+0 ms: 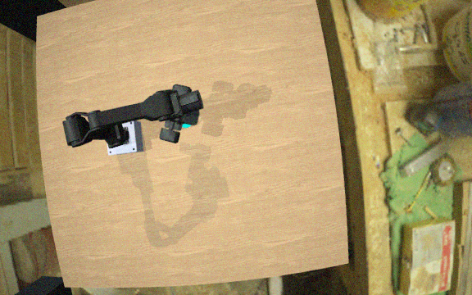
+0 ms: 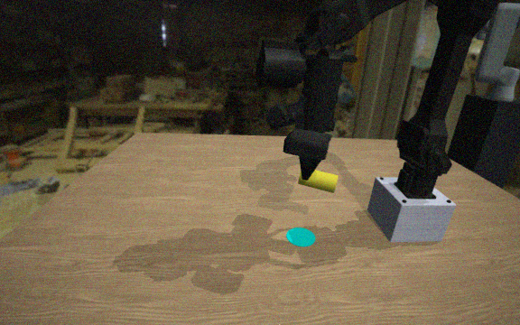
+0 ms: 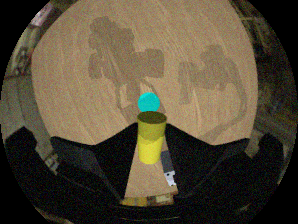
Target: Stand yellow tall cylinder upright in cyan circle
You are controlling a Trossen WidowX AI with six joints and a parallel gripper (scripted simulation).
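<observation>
Right now my gripper tip is 140 mm above the cyan circle. Round my gripper tip: yellow cylinder (20 mm behind, 10 mm to the left).
</observation>
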